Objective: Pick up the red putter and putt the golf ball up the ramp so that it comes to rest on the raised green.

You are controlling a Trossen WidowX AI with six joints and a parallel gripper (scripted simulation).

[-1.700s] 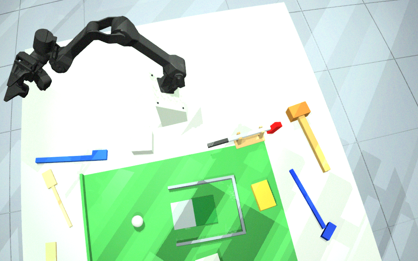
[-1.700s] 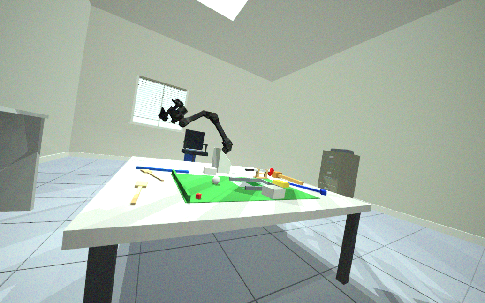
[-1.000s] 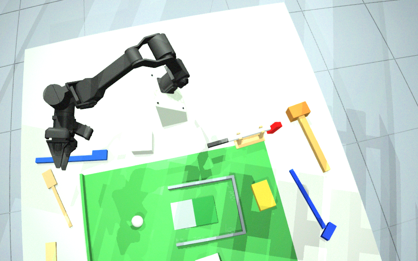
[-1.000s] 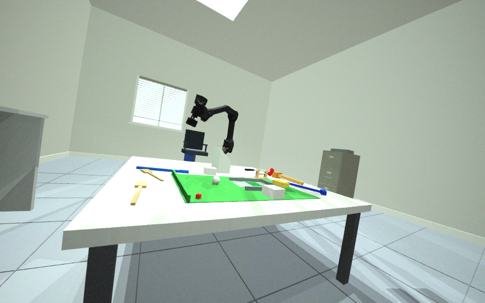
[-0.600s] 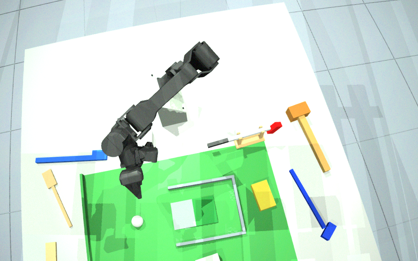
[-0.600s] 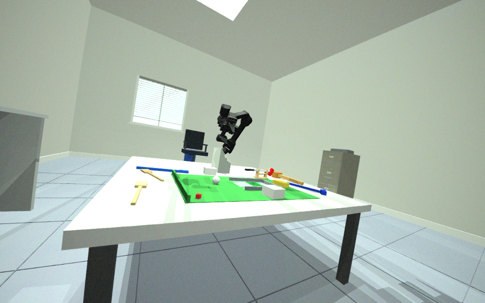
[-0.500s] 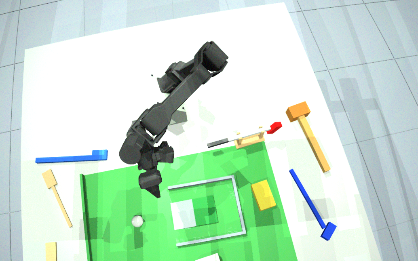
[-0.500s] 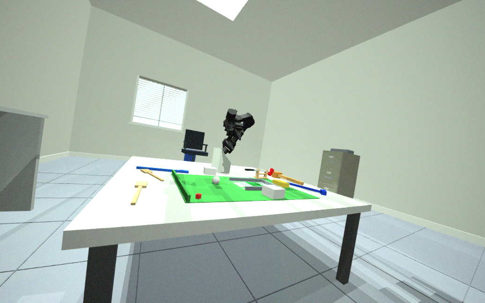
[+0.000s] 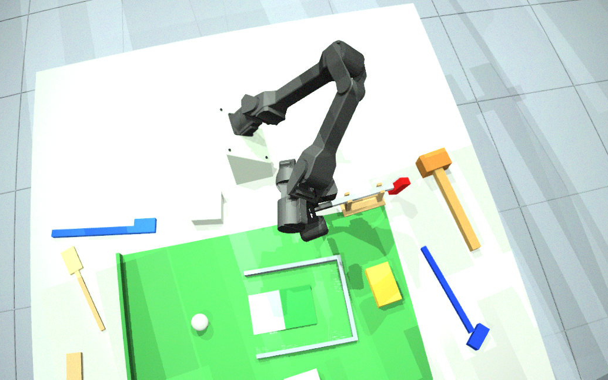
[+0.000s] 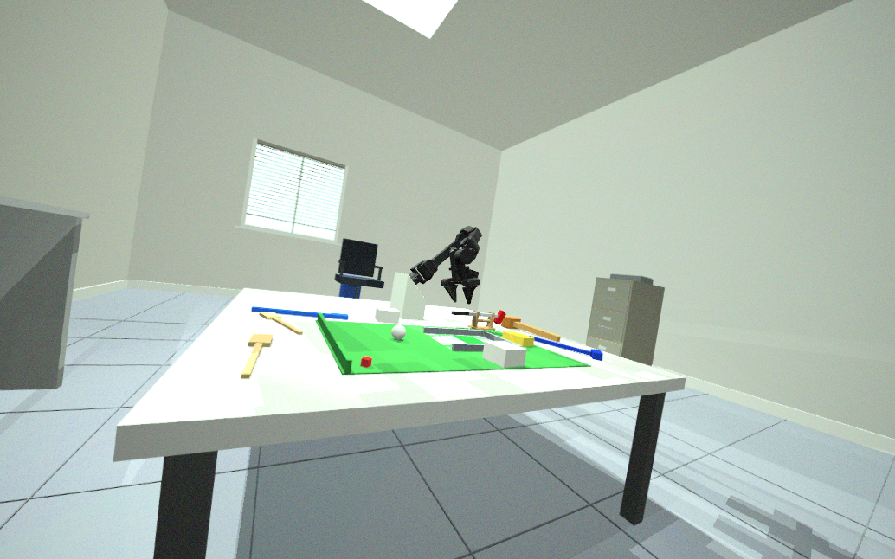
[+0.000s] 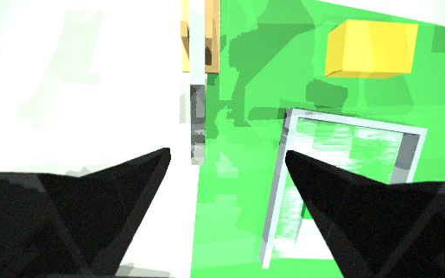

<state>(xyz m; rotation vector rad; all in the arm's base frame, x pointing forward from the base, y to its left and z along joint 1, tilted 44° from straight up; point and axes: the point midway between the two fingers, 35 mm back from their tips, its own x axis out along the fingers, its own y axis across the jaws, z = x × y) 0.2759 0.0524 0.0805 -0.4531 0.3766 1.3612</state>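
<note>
Right now the wooden rack is 15 cm to the left of my gripper tip, 7 cm below it and 2 cm behind it. Also, from my gripper tip: white golf ball (35 cm to the right, 15 cm ahead, 8 cm below); green mat (19 cm to the right, 19 cm ahead, 11 cm below); yellow block (21 cm ahead, 11 cm to the left, 9 cm below).
</note>
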